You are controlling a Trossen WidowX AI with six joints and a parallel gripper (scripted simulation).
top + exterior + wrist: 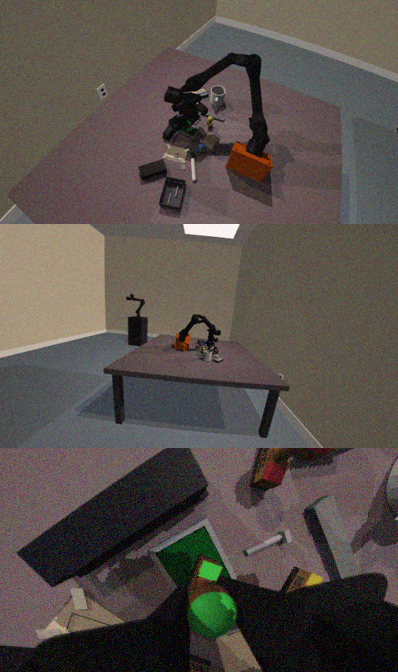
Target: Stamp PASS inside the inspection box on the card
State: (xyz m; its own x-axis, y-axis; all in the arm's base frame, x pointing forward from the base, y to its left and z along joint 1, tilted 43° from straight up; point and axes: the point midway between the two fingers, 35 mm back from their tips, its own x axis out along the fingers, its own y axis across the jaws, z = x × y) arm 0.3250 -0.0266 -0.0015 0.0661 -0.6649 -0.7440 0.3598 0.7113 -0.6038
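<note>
My gripper tip is now right at the green stamp. From my gripper tip the other things lie so: yellow-knobbed stamp 7 cm behind, 9 cm to the right, 2 cm below; then green ink pad 3 cm below; then bolt 1 cm behind, 8 cm to the right, 3 cm below.
</note>
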